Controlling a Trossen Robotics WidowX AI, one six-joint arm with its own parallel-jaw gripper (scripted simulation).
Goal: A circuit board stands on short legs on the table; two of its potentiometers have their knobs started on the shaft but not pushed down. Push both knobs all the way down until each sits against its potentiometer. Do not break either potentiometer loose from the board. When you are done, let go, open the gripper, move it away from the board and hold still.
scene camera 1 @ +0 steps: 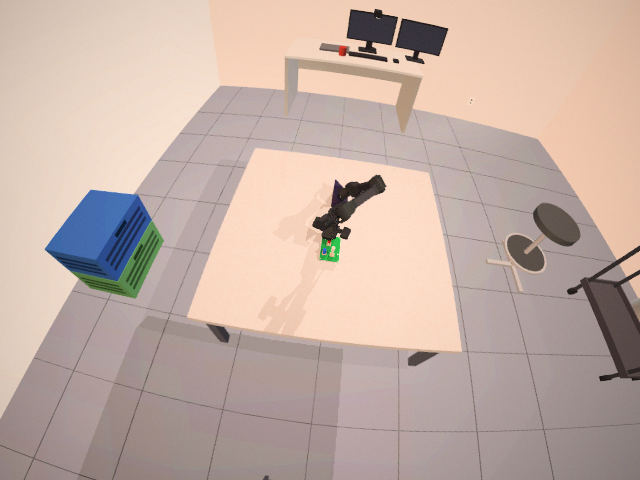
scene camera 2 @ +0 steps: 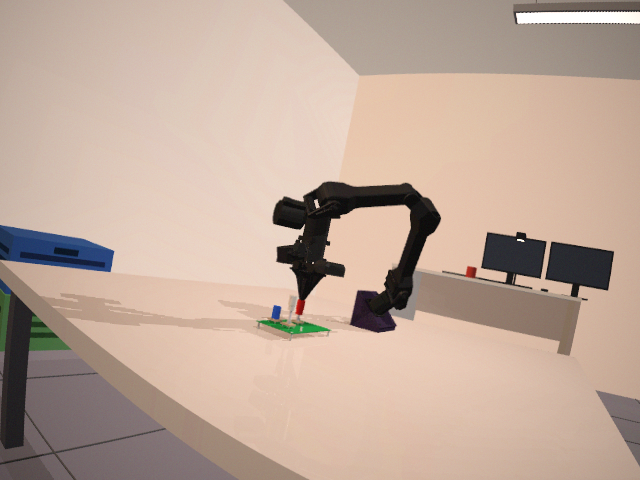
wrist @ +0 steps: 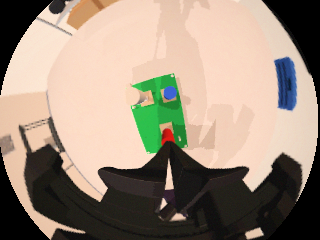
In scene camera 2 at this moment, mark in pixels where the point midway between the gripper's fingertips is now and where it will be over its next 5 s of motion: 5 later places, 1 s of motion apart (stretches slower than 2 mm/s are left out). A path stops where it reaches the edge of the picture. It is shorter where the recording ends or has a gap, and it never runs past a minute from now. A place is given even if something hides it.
My gripper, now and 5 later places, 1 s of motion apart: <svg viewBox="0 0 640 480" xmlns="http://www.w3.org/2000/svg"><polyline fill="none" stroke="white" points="301,300 301,302 301,303 299,294 296,286 294,291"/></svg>
